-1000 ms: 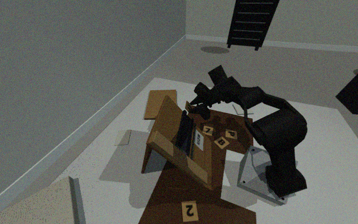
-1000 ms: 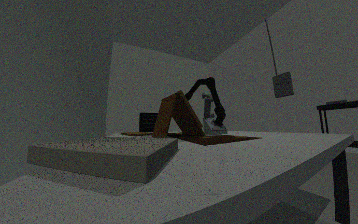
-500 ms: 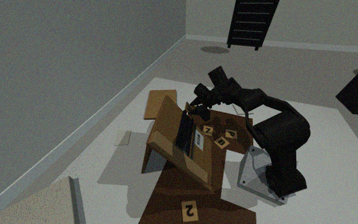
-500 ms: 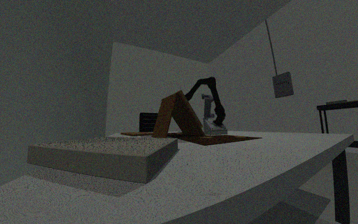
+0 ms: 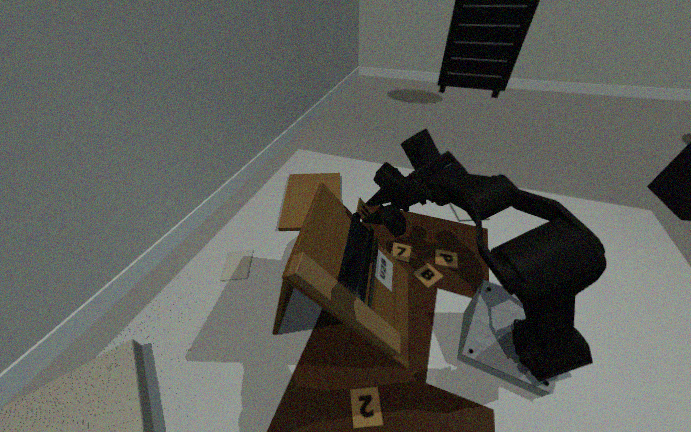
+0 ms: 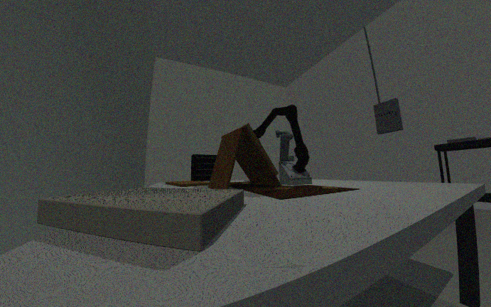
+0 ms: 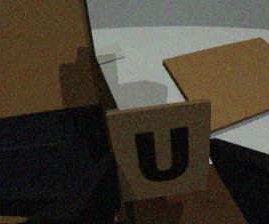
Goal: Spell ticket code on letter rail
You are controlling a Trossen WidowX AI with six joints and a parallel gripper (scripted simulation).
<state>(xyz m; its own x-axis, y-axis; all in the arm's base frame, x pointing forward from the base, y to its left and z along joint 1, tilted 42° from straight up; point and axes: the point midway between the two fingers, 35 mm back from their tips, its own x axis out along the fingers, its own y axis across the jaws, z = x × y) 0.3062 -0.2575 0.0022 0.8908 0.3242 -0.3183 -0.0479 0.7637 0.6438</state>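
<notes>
The white ticket lies 9 cm to the left of my gripper tip, 8 cm below it and 6 cm behind it. The rest, counted from my gripper tip: brown mat 18 cm below, 17 cm to the left, 16 cm behind; then flat tan panel 22 cm to the right, 22 cm ahead, 17 cm below.
</notes>
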